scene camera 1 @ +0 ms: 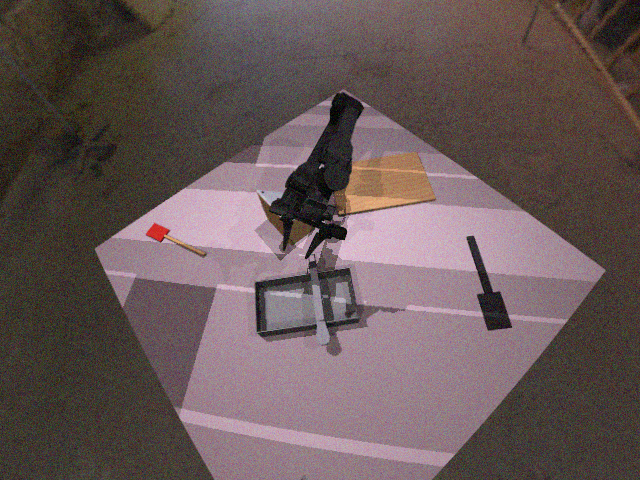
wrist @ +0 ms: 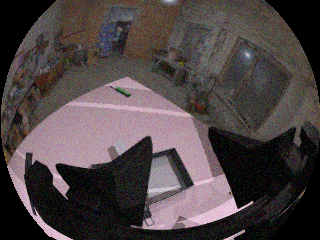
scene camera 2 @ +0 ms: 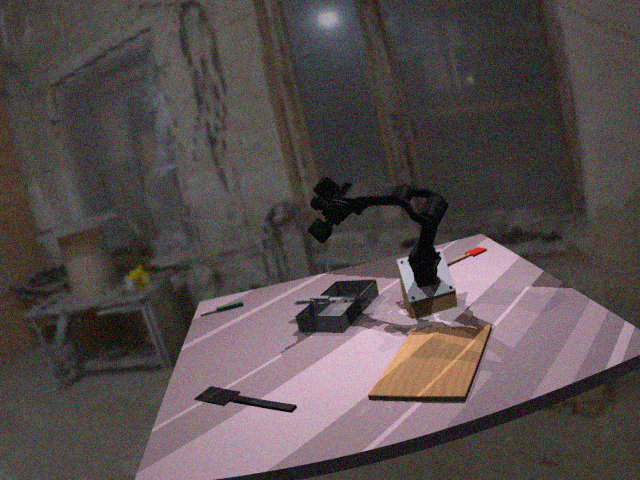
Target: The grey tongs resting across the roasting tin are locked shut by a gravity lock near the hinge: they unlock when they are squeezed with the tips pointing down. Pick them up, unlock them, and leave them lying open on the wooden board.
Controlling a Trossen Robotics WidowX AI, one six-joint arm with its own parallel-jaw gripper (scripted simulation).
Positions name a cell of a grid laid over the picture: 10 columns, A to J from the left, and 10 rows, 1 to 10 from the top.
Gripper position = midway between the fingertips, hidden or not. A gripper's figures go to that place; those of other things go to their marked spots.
Labels:
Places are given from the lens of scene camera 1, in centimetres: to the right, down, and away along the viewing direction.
gripper (scene camera 1: E6): -6, 4, 77
roasting tin (scene camera 1: E7): -11, 21, 104
wooden board (scene camera 1: G4): 29, -22, 123
The marked spots on the wooden board and the roasting tin are 62 cm apart.

